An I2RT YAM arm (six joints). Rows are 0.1 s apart.
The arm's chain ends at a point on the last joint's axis. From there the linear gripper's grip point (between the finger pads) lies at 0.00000 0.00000 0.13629 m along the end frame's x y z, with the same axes.
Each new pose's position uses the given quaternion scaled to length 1; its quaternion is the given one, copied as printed.
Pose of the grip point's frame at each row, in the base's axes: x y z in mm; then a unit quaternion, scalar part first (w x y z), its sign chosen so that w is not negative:
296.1, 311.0, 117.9, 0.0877, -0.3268, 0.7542, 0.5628
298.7, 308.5, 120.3, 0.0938, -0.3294, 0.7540, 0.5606
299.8, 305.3, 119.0, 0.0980, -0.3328, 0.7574, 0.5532
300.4, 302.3, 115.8, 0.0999, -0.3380, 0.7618, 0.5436
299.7, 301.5, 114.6, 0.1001, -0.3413, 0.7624, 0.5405
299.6, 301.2, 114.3, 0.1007, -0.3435, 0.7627, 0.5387
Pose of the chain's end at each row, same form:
328.2, 187.5, 165.8, 0.0877, -0.3268, 0.7542, 0.5628
329.8, 184.9, 168.5, 0.0938, -0.3294, 0.7540, 0.5606
329.7, 182.2, 169.3, 0.0980, -0.3328, 0.7574, 0.5532
329.7, 180.2, 168.8, 0.0999, -0.3380, 0.7618, 0.5436
329.2, 179.9, 168.5, 0.1001, -0.3413, 0.7624, 0.5405
329.1, 179.8, 168.7, 0.1007, -0.3435, 0.7627, 0.5387

